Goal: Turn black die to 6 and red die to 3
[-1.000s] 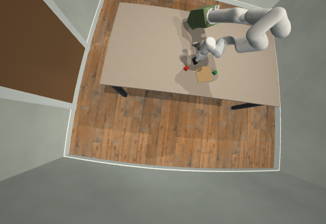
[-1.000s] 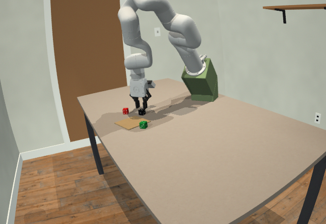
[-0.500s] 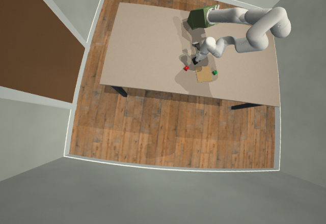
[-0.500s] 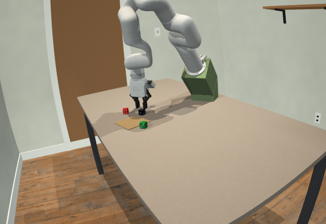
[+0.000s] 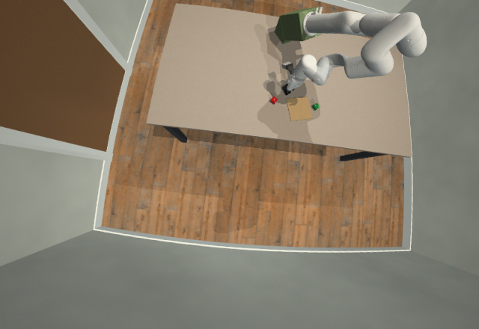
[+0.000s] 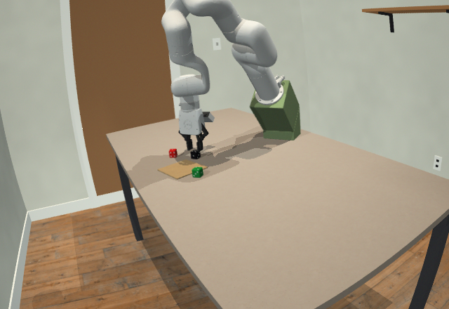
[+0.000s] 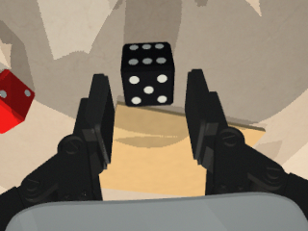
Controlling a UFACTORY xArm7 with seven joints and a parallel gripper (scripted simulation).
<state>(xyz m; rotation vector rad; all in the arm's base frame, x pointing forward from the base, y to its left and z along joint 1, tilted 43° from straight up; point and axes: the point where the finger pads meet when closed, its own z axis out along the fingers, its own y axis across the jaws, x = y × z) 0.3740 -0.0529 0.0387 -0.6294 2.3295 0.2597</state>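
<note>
The black die lies 40 mm below my hand. Round my hand: tan mat: 90 mm to the left, 90 mm ahead, 50 mm below; red die: 80 mm ahead, 70 mm to the right, 40 mm below; green die: 190 mm to the left, 50 mm ahead, 40 mm below.
</note>
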